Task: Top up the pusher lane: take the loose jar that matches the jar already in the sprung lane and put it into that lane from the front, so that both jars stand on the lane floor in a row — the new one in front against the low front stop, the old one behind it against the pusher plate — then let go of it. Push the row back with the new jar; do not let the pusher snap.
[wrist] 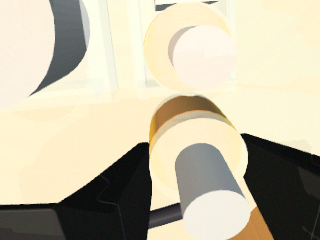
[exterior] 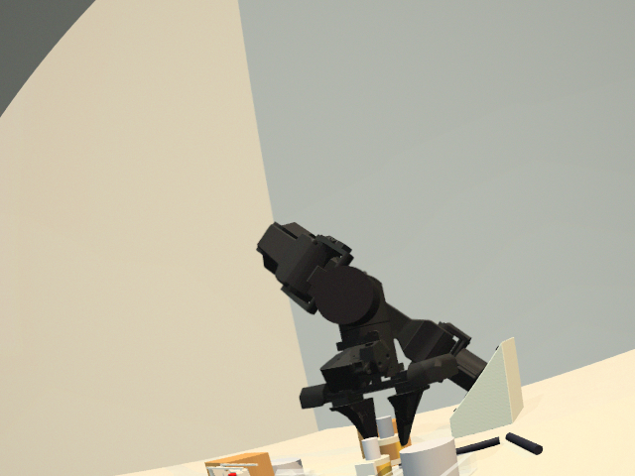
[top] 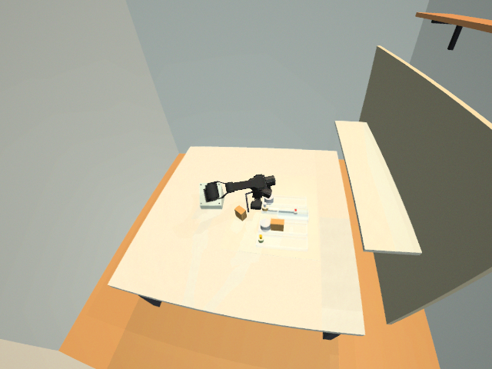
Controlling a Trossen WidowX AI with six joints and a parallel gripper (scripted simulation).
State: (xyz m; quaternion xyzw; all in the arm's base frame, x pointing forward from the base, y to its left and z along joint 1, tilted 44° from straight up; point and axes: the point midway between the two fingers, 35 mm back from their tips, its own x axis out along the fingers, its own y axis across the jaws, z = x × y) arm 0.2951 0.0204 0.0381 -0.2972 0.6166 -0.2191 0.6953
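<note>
Now: gripper tip 19 cm short of the sprung lane, 2 cm to the left of it and 3 cm above it. Also, from my gripper tip: red mark 23 cm ahead, 2 cm to the right, 2 cm above; then pusher plate 15 cm ahead, 2 cm to the right; then shelf unit 55 cm ahead, 5 cm to the left, 32 cm above.
</note>
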